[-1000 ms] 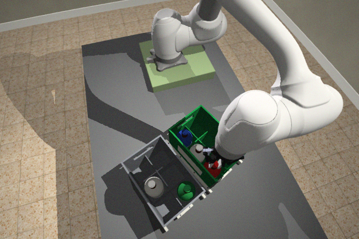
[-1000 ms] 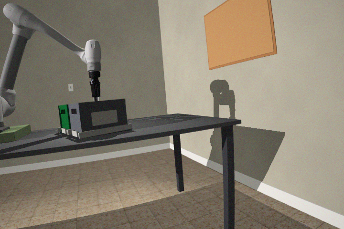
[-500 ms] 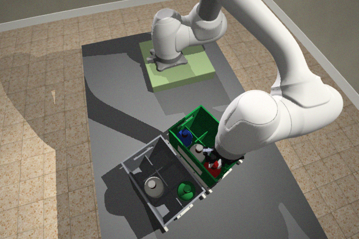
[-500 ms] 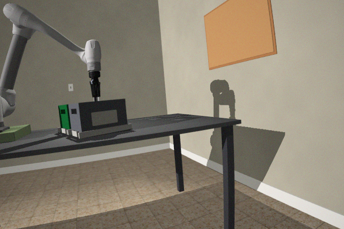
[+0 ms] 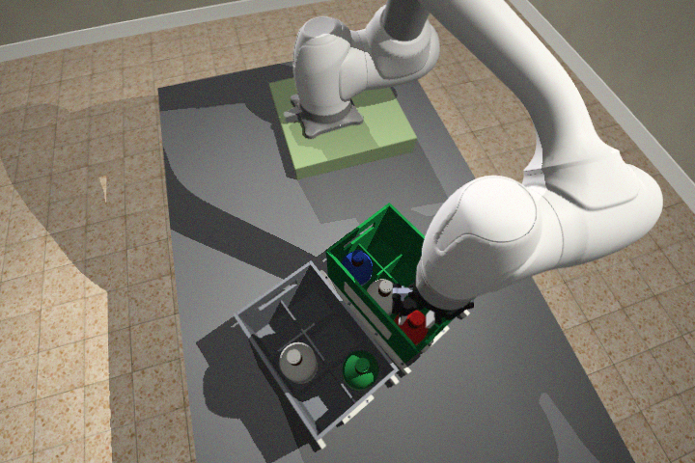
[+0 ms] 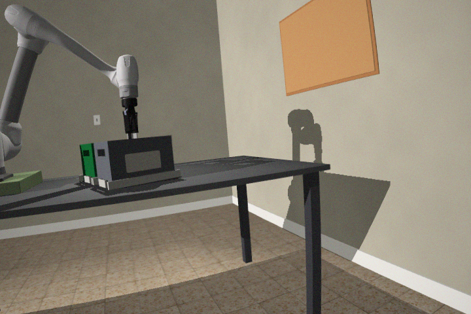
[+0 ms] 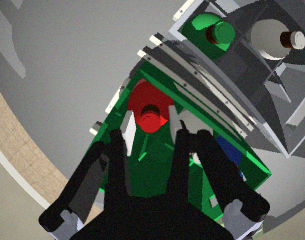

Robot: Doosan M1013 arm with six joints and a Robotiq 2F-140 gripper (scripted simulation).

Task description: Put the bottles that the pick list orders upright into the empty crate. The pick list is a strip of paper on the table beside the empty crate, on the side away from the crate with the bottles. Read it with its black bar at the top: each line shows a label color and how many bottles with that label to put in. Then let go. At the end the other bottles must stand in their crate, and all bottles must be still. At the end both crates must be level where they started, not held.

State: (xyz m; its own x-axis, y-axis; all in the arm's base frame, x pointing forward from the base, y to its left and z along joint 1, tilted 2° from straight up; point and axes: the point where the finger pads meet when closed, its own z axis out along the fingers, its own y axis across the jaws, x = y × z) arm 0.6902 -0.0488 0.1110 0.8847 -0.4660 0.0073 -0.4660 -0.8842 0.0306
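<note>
My hand is 8 cm above the red bottle. From my hand the other things lie so: blue bottle (16 cm behind, 8 cm below, 6 cm to the right); then green bottle (13 cm to the right, 8 cm below, 5 cm ahead); then green crate (10 cm behind, 9 cm below, 1 cm to the left).
</note>
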